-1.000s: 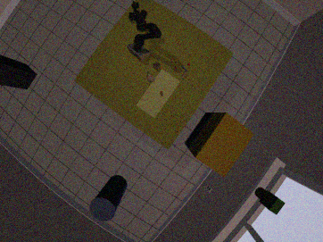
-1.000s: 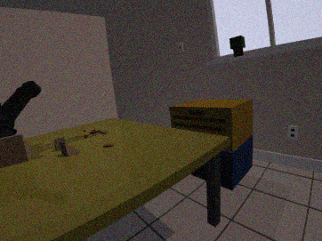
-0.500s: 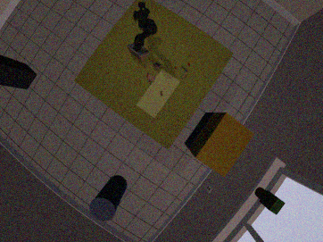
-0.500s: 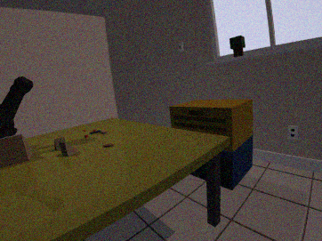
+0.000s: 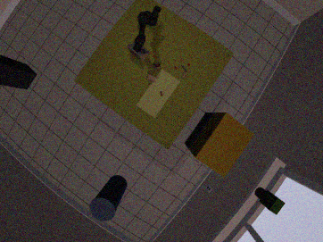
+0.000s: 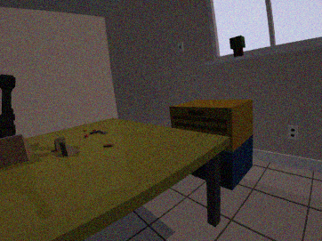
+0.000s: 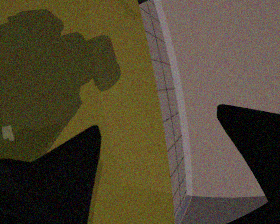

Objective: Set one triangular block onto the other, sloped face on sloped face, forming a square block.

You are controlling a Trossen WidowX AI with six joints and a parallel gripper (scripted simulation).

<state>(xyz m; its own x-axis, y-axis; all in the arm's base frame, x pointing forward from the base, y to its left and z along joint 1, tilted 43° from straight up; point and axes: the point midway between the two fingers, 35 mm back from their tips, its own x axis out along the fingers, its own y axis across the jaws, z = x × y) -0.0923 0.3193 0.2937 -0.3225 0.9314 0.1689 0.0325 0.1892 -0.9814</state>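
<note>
My gripper tip is 640 mm to the left of the brown piece, 570 mm short of it and 80 mm above it.
</note>
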